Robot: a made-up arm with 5 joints.
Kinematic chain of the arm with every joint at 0, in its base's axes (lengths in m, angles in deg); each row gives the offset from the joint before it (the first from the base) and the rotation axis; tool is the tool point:
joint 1: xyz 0 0 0.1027 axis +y
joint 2: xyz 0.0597 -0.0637 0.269 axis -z
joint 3: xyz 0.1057 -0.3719 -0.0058 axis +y
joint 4: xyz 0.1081 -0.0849 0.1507 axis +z
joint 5: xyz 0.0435 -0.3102 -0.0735 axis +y
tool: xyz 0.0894 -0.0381 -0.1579
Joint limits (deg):
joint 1: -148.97..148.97
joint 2: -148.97..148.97
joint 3: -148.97..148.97
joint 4: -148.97..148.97
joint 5: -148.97..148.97
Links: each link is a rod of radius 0.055 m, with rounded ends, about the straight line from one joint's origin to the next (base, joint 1, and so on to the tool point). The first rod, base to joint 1, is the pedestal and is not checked.
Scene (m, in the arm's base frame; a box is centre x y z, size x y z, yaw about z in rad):
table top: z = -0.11
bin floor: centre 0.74 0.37 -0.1 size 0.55 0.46 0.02 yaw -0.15
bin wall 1: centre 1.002 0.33 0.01 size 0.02 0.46 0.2 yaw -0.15
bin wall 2: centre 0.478 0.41 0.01 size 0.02 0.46 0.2 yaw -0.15
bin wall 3: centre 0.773 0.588 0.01 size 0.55 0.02 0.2 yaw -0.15
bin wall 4: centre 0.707 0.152 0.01 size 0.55 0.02 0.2 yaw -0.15
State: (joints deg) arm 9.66 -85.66 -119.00 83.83 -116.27
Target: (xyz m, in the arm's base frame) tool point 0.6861 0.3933 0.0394
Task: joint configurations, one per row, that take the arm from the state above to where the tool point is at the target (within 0.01 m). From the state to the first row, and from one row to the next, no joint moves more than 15 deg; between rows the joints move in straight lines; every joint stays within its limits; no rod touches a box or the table.
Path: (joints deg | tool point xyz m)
1: 8.38 -90.13 -116.35 71.28 -119.14 | 0.5794 -0.3791 0.6160
2: 7.10 -94.61 -113.69 58.73 -122.01 | 0.6784 -0.3216 0.6244
3: 5.83 -99.08 -111.04 46.19 -124.88 | 0.7623 -0.2424 0.6189
4: 4.55 -103.56 -108.39 33.64 -127.75 | 0.8254 -0.1476 0.6003
5: 3.27 -108.03 -105.74 21.09 -130.61 | 0.8641 -0.0453 0.5693
6: 1.99 -112.50 -103.08 8.54 -133.48 | 0.8771 0.0561 0.5276
7: 4.17 -117.73 -115.52 -5.17 -138.65 | 0.8860 0.1438 0.3341
8: 6.35 -122.96 -127.96 -18.87 -143.81 | 0.8205 0.2647 0.1618
9: 8.54 -128.19 -140.40 -32.58 -148.97 | 0.6861 0.3933 0.0394

